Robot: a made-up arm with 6 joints. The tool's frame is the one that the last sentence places. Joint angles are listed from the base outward.
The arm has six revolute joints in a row. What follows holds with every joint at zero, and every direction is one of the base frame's.
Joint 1 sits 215.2 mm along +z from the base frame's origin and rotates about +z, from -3.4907 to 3.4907 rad.
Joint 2 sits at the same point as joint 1 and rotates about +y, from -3.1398 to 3.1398 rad.
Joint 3 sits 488 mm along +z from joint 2 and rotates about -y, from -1.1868 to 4.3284 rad.
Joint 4 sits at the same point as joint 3 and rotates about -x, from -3.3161 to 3.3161 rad.
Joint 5 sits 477.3 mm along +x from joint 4 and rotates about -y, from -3.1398 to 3.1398 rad.
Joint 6 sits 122 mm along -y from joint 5 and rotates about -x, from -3.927 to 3.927 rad.
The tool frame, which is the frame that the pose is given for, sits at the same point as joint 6; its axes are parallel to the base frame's.
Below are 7 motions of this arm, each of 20 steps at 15 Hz.
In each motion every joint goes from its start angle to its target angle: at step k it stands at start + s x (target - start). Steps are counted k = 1, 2, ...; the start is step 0. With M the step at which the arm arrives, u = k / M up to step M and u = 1 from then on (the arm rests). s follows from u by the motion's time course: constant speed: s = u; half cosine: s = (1 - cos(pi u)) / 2; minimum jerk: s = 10 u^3 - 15 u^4 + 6 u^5.
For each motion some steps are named. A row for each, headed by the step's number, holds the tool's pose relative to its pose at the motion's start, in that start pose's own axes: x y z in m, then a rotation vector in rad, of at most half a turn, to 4 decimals.
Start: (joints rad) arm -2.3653 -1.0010 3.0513 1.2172 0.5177 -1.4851
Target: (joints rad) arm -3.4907 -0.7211 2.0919 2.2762 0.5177 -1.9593
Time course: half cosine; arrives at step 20
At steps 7, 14, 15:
7: 0.0572 0.2055 -0.1978 0.2467 0.3612 0.1607
14: -0.0832 0.7913 -0.3440 0.4399 1.0152 0.8151
15: -0.1255 0.8554 -0.3361 0.4305 1.0773 0.9134

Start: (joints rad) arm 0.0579 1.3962 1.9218 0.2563 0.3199 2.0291
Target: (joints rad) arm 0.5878 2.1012 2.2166 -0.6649 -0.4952 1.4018
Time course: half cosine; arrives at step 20
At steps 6, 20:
6: -0.0545 0.0247 0.1539 0.3885 -0.1370 0.1985
20: -0.4507 -0.0539 0.6481 1.5951 -0.7888 1.2326

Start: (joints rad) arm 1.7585 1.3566 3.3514 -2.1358 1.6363 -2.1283
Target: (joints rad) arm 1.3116 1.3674 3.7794 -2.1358 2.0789 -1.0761
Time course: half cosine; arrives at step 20
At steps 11, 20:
11: -0.0006 -0.0729 -0.1084 -0.4360 0.1902 -0.0360
20: -0.0286 -0.1036 -0.1853 -0.7490 0.2935 -0.0175

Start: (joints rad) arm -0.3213 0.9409 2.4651 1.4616 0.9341 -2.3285
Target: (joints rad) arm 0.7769 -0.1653 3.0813 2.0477 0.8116 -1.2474
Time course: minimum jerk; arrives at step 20
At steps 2, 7, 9, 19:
2: 0.0045 0.0074 0.0061 -0.0184 -0.0083 0.0090
7: 0.0429 0.2064 0.1735 -0.4992 -0.3085 0.1597
9: -0.0261 0.3401 0.2880 -0.8380 -0.6121 0.1385
19: -0.5862 0.5359 0.3421 -1.5060 -1.5657 -1.0518

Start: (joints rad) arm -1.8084 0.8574 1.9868 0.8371 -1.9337 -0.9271
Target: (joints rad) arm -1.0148 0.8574 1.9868 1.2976 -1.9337 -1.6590
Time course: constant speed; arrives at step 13
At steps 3, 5, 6, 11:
3: -0.0720 0.0182 -0.0661 0.1018 0.0000 0.0717
5: -0.1233 0.0206 -0.1076 0.1729 0.0068 0.1224
6: -0.1496 0.0189 -0.1274 0.2094 0.0124 0.1484
11: -0.2837 -0.0184 -0.2130 0.4011 0.0664 0.2814

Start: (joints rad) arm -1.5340 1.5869 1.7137 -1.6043 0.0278 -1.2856
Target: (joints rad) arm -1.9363 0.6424 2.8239 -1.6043 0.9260 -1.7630
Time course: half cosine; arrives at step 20
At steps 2, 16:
2: 0.0072 0.0179 -0.0319 0.0122 0.0404 0.0428
16: -0.6220 0.3517 -0.9458 0.7267 1.8715 0.8446

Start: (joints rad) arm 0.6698 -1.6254 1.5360 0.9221 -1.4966 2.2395
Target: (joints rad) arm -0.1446 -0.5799 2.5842 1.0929 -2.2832 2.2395
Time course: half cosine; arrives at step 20
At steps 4, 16, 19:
4: -0.0322 -0.0555 0.0633 -0.0468 0.0024 0.0180
16: -0.2342 -0.1362 0.7144 -0.3389 0.1333 0.2074
19: -0.2384 -0.1052 0.7779 -0.3575 0.1566 0.2292

